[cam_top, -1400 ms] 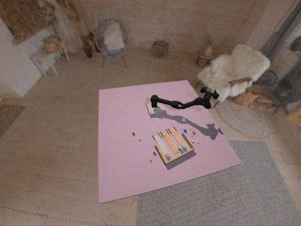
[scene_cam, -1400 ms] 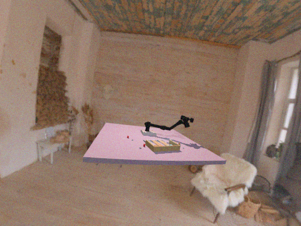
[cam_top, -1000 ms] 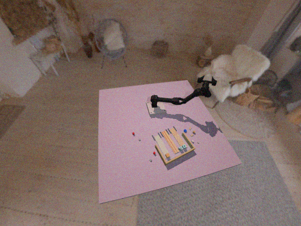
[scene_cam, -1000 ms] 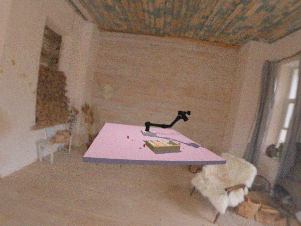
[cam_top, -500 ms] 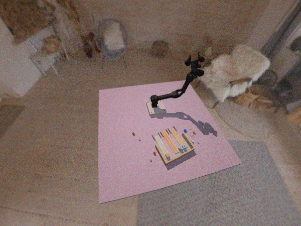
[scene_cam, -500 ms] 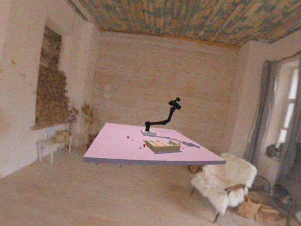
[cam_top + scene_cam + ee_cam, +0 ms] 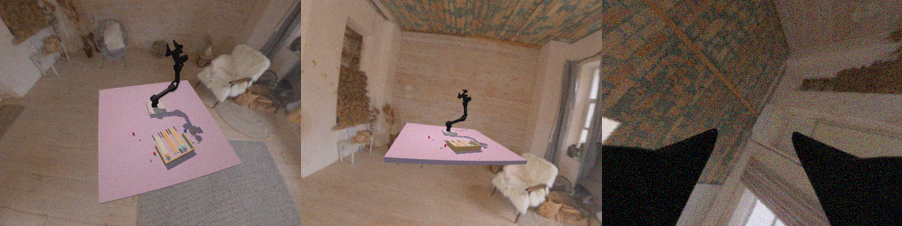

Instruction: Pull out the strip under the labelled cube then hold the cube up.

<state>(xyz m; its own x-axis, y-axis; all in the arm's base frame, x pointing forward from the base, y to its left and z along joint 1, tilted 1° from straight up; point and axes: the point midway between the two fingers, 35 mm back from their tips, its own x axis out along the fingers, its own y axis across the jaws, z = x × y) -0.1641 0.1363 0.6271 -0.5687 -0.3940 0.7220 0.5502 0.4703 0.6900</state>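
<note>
Right now my gripper tip is 550 mm short of the blue disc, 160 mm to the right of it and 680 mm above it.
</note>
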